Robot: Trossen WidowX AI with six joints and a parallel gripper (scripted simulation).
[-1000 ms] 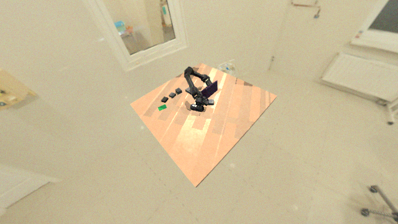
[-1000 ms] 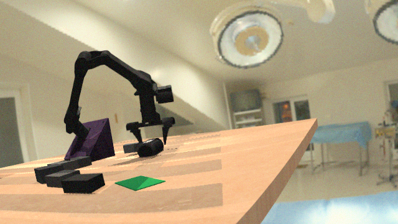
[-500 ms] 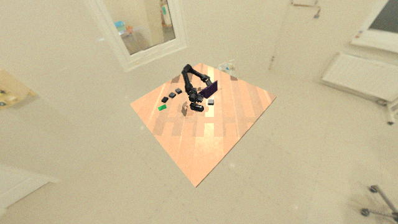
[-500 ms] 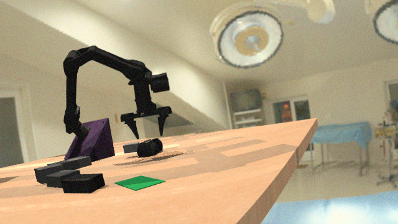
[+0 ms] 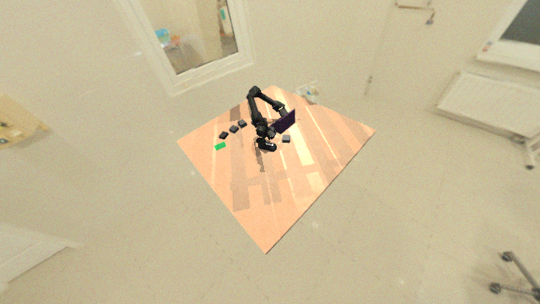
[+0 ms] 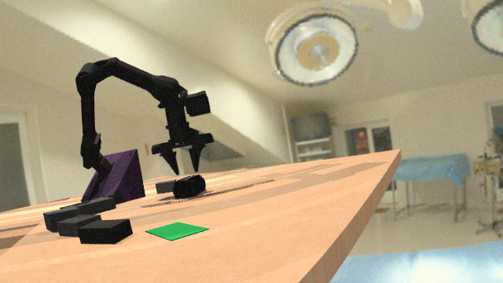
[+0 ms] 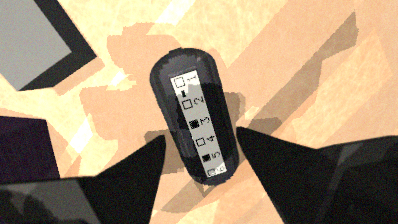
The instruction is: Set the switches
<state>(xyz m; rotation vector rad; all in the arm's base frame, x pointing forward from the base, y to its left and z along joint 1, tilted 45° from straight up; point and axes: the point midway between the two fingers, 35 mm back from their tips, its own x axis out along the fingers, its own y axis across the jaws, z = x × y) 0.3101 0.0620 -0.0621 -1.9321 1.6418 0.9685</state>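
My gripper tip is now 16 cm past the grey block, 6 cm to the right of it and 4 cm above it. From my gripper tip the other things lie so: flat green card 34 cm to the right, 27 cm ahead, 6 cm below.
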